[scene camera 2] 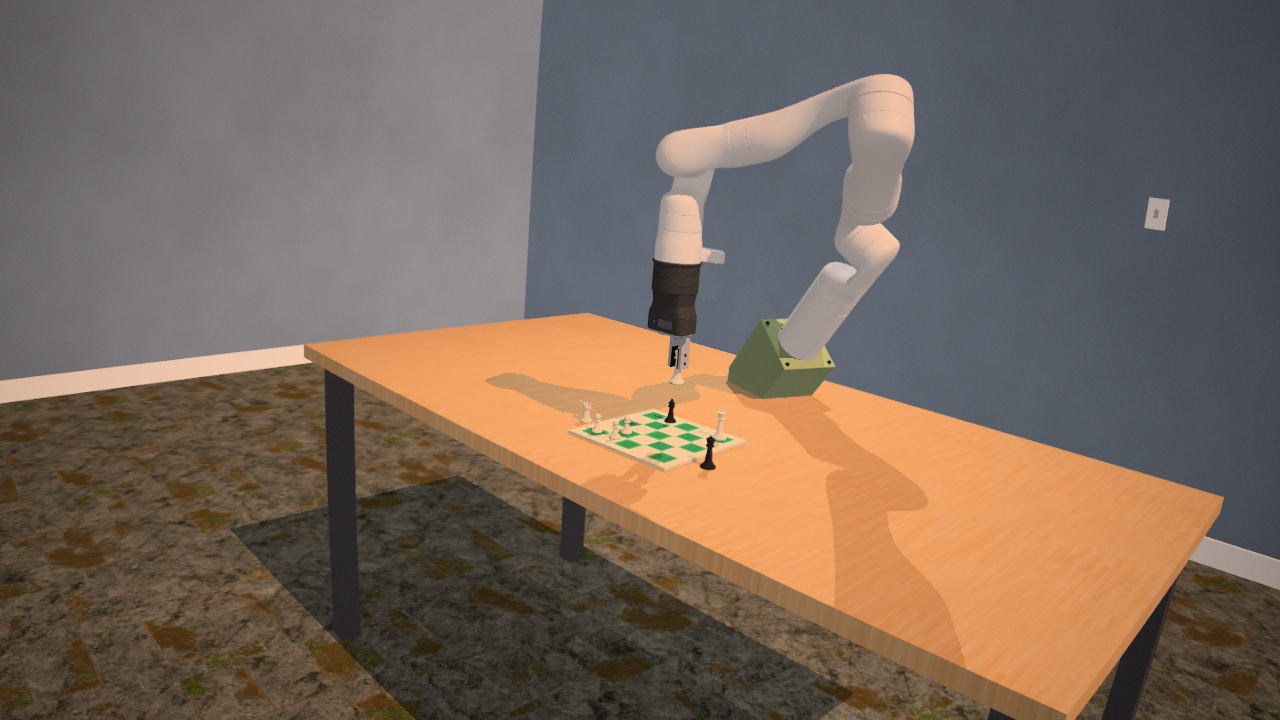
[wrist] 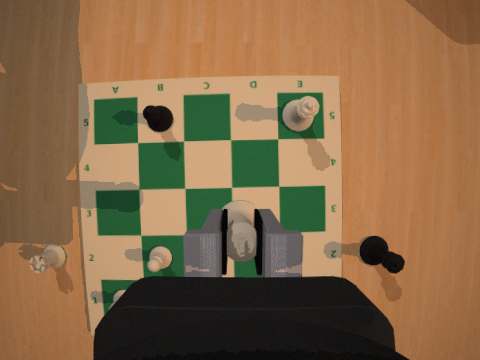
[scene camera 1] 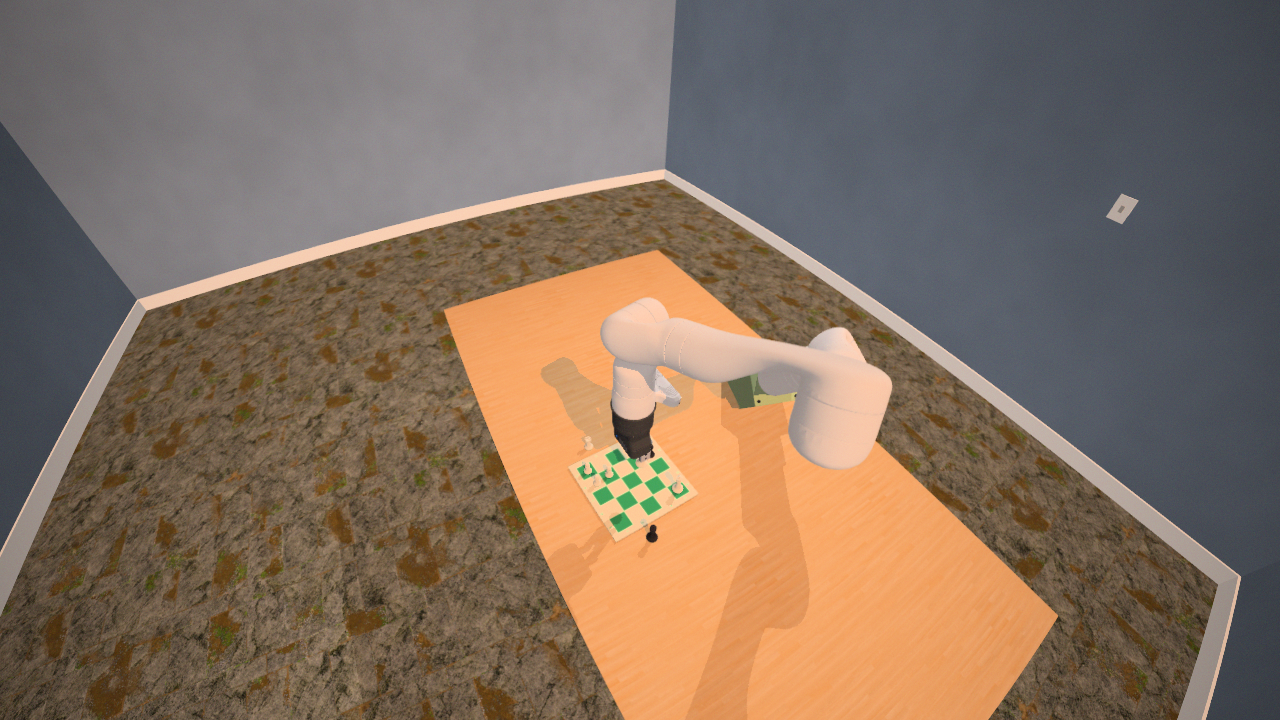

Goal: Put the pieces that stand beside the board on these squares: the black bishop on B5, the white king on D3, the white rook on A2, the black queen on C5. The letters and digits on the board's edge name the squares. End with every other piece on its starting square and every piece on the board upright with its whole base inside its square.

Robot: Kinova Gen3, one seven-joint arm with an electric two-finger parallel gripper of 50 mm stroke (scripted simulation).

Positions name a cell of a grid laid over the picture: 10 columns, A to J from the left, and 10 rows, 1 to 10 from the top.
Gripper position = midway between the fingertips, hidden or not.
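Chessboard (scene camera 1: E7), (scene camera 2: F7), (wrist: C6). Black queen (wrist: H7). White king (wrist: F7). My gripper (scene camera 1: F7), (scene camera 2: F6), (wrist: F7).
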